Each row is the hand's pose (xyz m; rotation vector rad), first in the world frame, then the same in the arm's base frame.
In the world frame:
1: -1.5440 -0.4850 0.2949 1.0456 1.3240 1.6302
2: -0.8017 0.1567 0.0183 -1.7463 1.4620 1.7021
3: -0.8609 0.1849 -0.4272 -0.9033 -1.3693 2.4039
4: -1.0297 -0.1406 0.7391 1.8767 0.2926 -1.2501
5: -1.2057 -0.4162 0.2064 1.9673 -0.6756 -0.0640
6: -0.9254 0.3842 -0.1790 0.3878 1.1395 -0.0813
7: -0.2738 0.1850 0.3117 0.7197 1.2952 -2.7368
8: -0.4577 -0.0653 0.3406 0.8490 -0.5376 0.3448
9: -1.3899 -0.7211 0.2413 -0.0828 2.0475 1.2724
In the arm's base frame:
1: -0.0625 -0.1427 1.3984 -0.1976 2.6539 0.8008
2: 0.0317 -0.0130 0.3916 1.5781 -1.0812 -0.6357
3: 0.1116 -0.4324 0.2484 -0.0015 -0.0187 -2.3615
4: -0.1216 0.5037 0.9995 0.4048 0.3377 -0.6723
5: 0.1285 -0.0585 1.1095 0.8687 0.3804 0.5441
6: -0.1477 -0.2371 0.2380 -1.2637 1.1964 -0.0034
7: 0.2532 0.4956 0.1512 -0.2775 -0.2324 -2.1554
8: 0.3072 0.4253 0.4503 -0.1421 0.3681 1.2335
9: 0.2194 -0.1256 1.4491 1.5106 -2.6200 -0.1889

